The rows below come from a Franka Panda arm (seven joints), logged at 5 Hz.
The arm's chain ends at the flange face. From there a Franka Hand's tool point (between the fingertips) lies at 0.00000 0.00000 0.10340 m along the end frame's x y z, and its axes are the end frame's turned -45 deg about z.
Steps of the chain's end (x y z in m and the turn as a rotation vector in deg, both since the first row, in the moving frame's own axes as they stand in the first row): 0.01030, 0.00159, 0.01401, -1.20, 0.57, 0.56; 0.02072, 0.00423, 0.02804, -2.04, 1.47, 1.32; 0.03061, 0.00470, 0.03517, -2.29, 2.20, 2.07; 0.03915, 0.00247, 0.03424, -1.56, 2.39, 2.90; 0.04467, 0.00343, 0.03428, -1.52, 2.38, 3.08
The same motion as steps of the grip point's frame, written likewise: 0.00534, 0.01066, 0.01398, -1.25, -0.45, 0.56; 0.01088, 0.02211, 0.02794, -2.48, -0.40, 1.32; 0.01810, 0.03069, 0.03501, -3.17, -0.06, 2.07; 0.02687, 0.03449, 0.03411, -2.79, 0.59, 2.90; 0.03012, 0.03901, 0.03415, -2.76, 0.61, 3.08
